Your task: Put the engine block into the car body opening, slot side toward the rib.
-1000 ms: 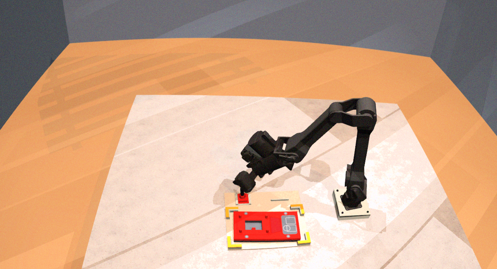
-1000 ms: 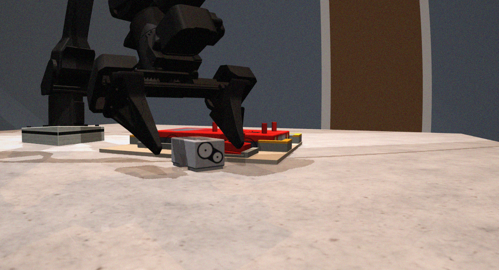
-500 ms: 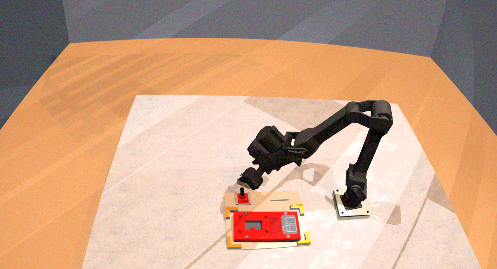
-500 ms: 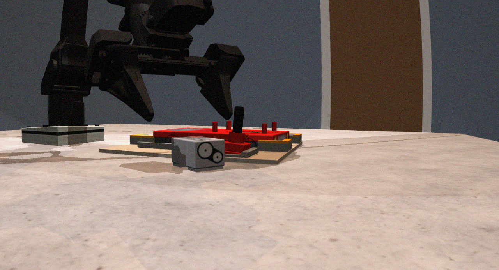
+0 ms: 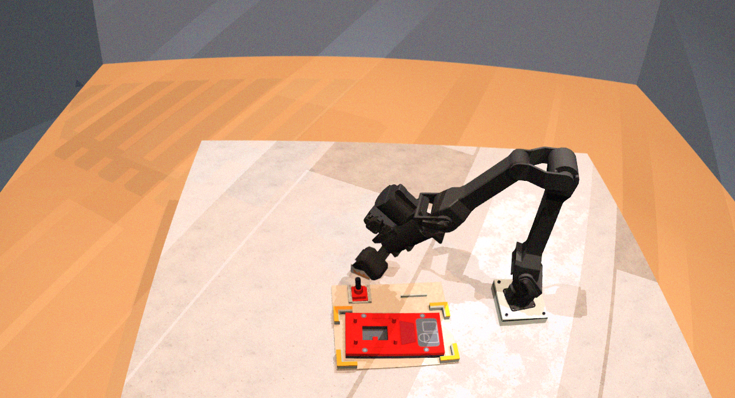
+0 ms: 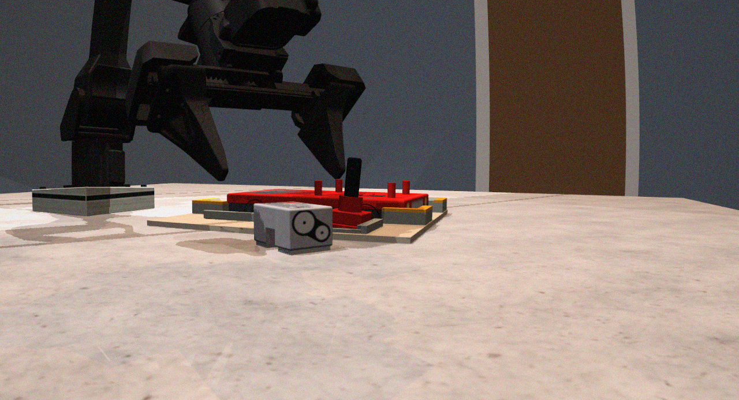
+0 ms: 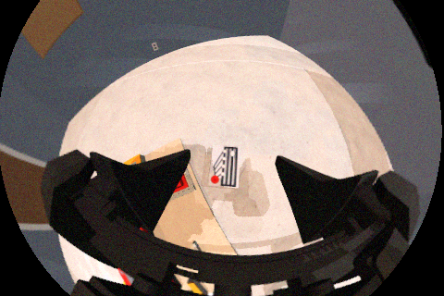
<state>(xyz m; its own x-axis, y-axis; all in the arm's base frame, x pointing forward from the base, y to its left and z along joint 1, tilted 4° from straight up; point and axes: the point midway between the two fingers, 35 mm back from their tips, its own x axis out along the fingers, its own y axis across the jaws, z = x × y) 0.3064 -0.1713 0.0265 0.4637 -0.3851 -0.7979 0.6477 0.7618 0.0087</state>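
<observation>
My gripper tip is now 1 cm to the right of the grey-white engine block and 4 cm above it.
</observation>
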